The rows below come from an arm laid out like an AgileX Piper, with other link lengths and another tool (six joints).
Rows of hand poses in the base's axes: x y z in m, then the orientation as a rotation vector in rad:
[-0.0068, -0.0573, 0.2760, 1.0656, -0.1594, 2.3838]
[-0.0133, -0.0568, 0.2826, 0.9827, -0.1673, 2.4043]
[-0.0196, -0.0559, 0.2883, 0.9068, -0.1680, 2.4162]
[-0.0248, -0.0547, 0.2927, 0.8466, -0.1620, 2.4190]
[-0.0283, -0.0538, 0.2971, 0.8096, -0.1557, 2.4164]
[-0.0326, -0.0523, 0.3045, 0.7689, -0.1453, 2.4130]
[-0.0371, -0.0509, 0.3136, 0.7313, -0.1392, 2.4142]
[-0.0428, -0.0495, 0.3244, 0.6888, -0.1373, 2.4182]
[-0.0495, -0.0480, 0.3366, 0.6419, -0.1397, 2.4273]
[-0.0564, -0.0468, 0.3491, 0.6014, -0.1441, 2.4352]
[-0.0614, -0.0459, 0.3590, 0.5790, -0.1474, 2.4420]
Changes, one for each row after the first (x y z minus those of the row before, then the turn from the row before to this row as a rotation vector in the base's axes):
[-0.0065, 0.0005, 0.0066, -0.0161, -0.0609, -0.0117]
[-0.0063, 0.0009, 0.0057, -0.0201, -0.0528, -0.0136]
[-0.0052, 0.0012, 0.0044, -0.0216, -0.0389, -0.0143]
[-0.0035, 0.0009, 0.0044, -0.0158, -0.0224, -0.0117]
[-0.0043, 0.0015, 0.0074, -0.0199, -0.0239, -0.0123]
[-0.0045, 0.0014, 0.0091, -0.0151, -0.0242, -0.0076]
[-0.0057, 0.0014, 0.0108, -0.0130, -0.0293, -0.0064]
[-0.0067, 0.0015, 0.0122, -0.0103, -0.0346, -0.0028]
[-0.0069, 0.0012, 0.0125, -0.0071, -0.0305, -0.0022]
[-0.0050, 0.0009, 0.0099, -0.0029, -0.0176, 0.0012]

